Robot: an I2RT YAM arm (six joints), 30 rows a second.
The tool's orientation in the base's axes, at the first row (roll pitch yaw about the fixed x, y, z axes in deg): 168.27, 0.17, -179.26
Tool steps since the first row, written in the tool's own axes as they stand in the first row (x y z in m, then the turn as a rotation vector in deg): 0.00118, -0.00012, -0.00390, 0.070, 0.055, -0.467; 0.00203, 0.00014, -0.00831, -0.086, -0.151, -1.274; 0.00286, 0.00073, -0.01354, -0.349, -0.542, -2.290; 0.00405, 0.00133, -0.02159, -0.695, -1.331, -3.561; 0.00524, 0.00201, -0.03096, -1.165, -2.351, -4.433; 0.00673, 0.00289, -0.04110, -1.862, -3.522, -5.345; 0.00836, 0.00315, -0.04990, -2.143, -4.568, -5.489; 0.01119, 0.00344, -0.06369, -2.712, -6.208, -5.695; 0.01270, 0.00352, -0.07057, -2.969, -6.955, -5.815; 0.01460, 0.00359, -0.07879, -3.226, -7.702, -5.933; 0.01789, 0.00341, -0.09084, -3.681, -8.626, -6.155; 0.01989, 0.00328, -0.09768, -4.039, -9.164, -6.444
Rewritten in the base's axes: -0.00118, -0.00093, 0.00379, -0.071, -0.042, 0.468; -0.00203, -0.00158, 0.00816, 0.088, -0.406, 1.217; -0.00287, -0.00208, 0.01340, 0.356, -0.992, 2.133; -0.00407, -0.00314, 0.02140, 0.712, -2.018, 3.218; -0.00527, -0.00439, 0.03071, 1.195, -3.188, 3.866; -0.00678, -0.00561, 0.04081, 1.907, -4.511, 4.523; -0.00841, -0.00717, 0.04947, 2.202, -5.561, 4.452; -0.01125, -0.00973, 0.06303, 2.792, -7.201, 4.322; -0.01277, -0.01107, 0.06977, 3.059, -7.953, 4.288; -0.01467, -0.01269, 0.07783, 3.326, -8.705, 4.253; -0.01796, -0.01536, 0.08958, 3.793, -9.649, 4.284; -0.01996, -0.01691, 0.09625, 4.158, -10.230, 4.458
